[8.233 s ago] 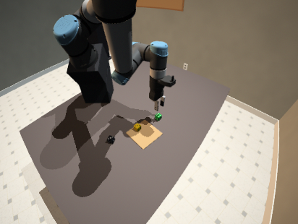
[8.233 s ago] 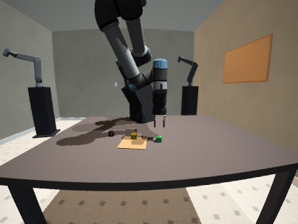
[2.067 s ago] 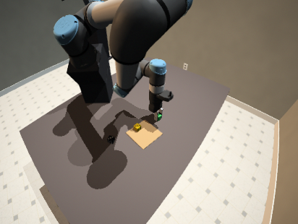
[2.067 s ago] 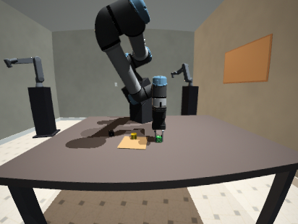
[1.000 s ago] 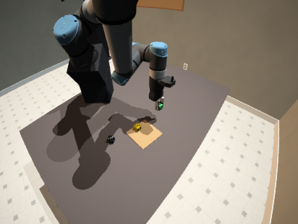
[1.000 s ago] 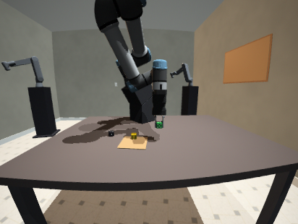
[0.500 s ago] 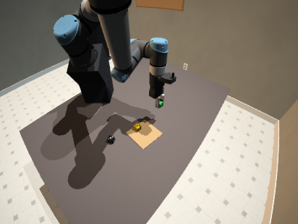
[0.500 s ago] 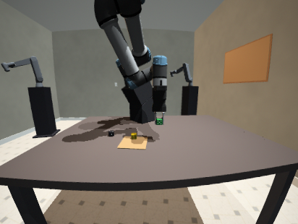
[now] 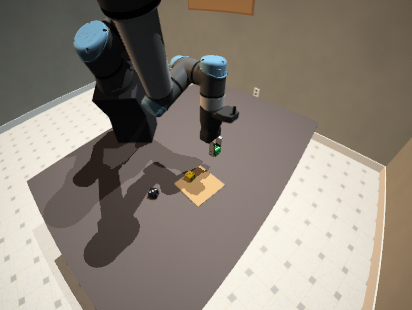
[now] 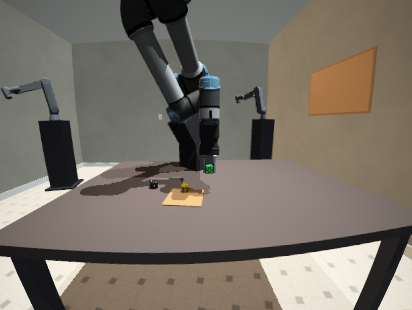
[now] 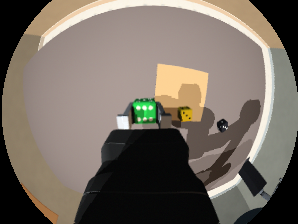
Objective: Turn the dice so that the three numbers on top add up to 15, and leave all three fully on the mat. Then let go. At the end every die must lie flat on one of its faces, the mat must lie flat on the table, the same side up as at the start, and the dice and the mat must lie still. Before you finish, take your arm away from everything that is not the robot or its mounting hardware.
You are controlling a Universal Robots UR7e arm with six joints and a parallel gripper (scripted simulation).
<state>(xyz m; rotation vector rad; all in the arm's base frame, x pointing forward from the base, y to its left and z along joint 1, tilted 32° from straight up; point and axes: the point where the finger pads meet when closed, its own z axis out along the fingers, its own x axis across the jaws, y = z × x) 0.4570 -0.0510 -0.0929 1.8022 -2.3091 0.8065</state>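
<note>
My hand is 2 cm past the tan mat, 9 cm to the left of it and 12 cm above it. From my hand the other things lie so: black die: 16 cm behind, 21 cm to the right, 10 cm below; then yellow die: 7 cm behind, 8 cm to the right, 10 cm below; then green die: right at my hand.
</note>
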